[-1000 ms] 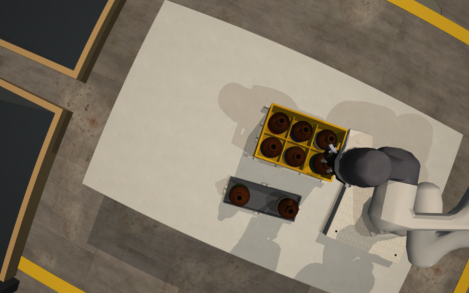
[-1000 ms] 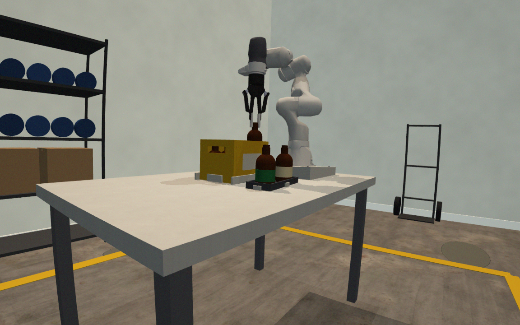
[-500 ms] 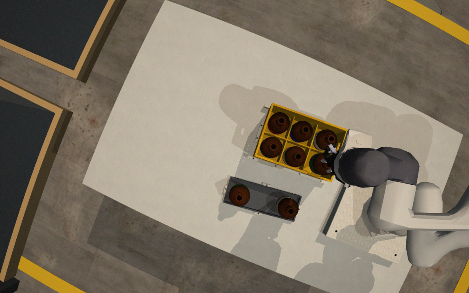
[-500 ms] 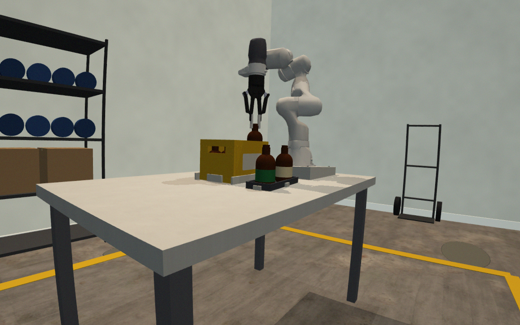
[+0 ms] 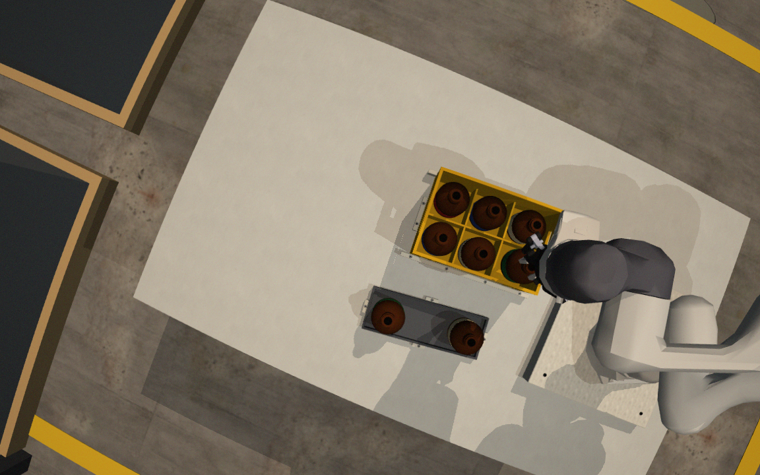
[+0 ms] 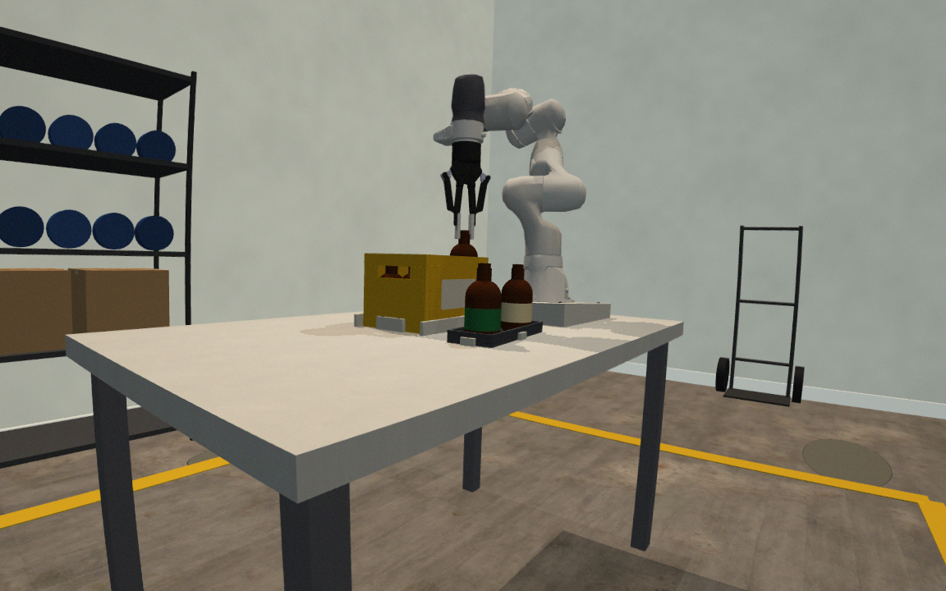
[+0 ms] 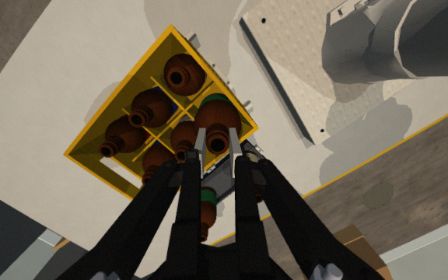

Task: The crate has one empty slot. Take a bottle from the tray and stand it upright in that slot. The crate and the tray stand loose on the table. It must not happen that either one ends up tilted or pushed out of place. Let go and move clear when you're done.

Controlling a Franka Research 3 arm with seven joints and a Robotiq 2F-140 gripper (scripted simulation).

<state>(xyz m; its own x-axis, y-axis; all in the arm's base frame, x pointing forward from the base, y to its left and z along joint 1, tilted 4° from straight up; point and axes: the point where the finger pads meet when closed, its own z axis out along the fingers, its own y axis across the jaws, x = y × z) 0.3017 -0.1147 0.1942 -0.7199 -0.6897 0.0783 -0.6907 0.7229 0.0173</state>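
My hand is 17 cm above the yellow crate, 9 cm short of it and 5 cm to the left of it. The rest, counted from my hand: dark tray (24 cm below, 18 cm to the left, 15 cm ahead).
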